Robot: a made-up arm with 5 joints.
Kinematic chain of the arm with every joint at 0, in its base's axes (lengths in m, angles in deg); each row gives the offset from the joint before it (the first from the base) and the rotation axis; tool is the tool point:
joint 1: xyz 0 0 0.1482 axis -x
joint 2: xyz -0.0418 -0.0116 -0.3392 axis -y
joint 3: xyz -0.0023 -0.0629 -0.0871 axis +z
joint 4: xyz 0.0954 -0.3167 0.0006 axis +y
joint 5: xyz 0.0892 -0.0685 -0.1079 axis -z
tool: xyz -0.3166 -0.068 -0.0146
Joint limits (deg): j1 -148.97..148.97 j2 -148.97..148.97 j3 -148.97..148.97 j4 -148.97..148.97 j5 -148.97..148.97
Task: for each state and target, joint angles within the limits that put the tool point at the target. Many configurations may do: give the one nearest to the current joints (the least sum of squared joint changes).
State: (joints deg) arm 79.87 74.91 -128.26 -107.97 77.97
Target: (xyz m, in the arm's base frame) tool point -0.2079 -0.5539 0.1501
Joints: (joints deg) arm 75.46 33.42 -141.60 -123.38 73.89
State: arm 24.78 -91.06 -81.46 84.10 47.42
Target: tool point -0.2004 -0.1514 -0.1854
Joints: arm 13.57 -55.64 -81.89 72.77 89.91
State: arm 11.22 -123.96 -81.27 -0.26 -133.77
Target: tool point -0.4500 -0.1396 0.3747
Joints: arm -16.40 -97.64 -113.89 56.41 -148.97
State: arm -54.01 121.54 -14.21 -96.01 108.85
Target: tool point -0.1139 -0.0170 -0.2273
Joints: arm -43.34 121.56 -45.39 -92.20 104.50
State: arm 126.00 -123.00 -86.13 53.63 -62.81
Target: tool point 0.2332 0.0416 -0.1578
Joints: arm 136.50 -126.26 -109.75 55.88 -55.52
